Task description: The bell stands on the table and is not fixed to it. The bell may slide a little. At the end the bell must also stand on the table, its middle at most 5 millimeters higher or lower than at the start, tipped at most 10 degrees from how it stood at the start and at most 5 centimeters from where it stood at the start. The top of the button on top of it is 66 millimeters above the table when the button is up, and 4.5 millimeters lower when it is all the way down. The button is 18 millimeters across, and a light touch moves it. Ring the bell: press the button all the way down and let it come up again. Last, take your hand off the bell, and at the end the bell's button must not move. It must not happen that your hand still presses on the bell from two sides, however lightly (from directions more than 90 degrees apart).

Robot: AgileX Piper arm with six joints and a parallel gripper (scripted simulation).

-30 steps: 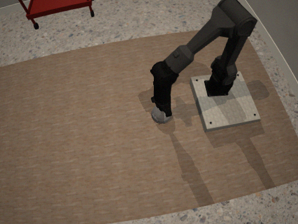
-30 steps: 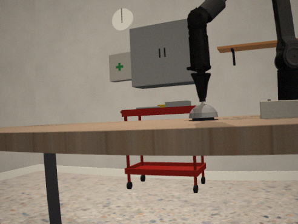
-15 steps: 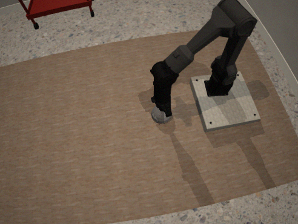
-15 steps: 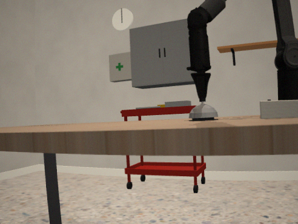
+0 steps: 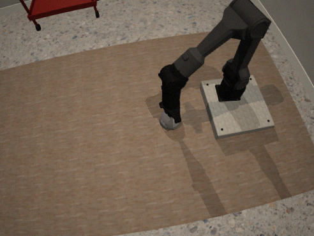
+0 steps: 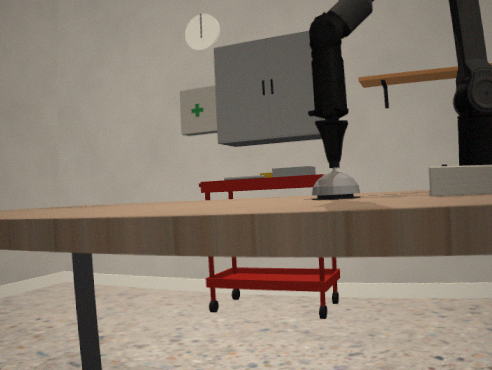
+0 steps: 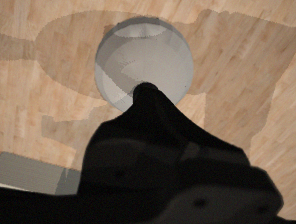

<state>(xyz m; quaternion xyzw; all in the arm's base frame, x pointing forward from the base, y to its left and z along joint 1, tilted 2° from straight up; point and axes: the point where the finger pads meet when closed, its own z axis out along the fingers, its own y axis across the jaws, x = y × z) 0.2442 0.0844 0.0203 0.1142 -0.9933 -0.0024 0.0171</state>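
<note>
My hand is 2 cm above the button. Round my hand: bell: 3 cm below.
</note>
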